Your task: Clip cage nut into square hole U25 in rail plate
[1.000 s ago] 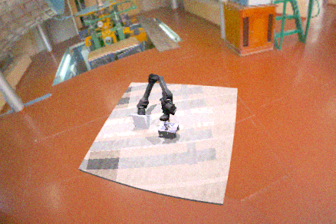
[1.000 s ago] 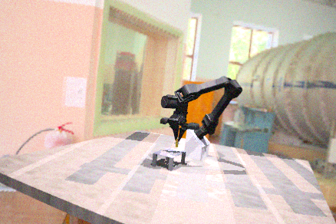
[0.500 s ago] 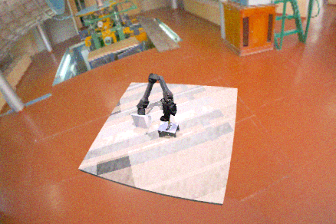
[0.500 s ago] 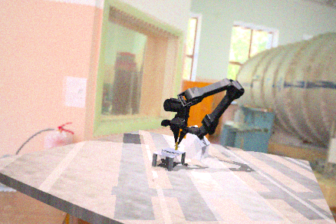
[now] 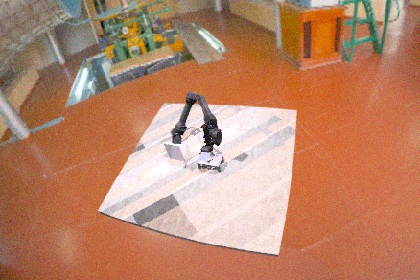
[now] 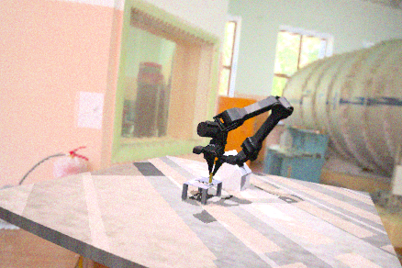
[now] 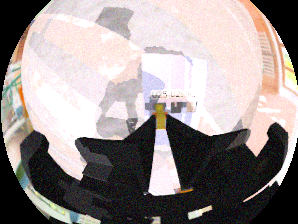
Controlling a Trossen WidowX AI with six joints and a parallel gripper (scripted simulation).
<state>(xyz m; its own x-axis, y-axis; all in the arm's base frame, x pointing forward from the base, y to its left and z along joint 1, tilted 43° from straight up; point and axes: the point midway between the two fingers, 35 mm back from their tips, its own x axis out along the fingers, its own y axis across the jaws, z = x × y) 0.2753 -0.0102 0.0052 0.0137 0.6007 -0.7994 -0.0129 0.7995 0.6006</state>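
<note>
Right now my gripper tip is 20 mm short of the label, 30 mm to the left of it and 40 mm above it. From my gripper tip the other things lie so: small yellow cage nut (10 mm below).
</note>
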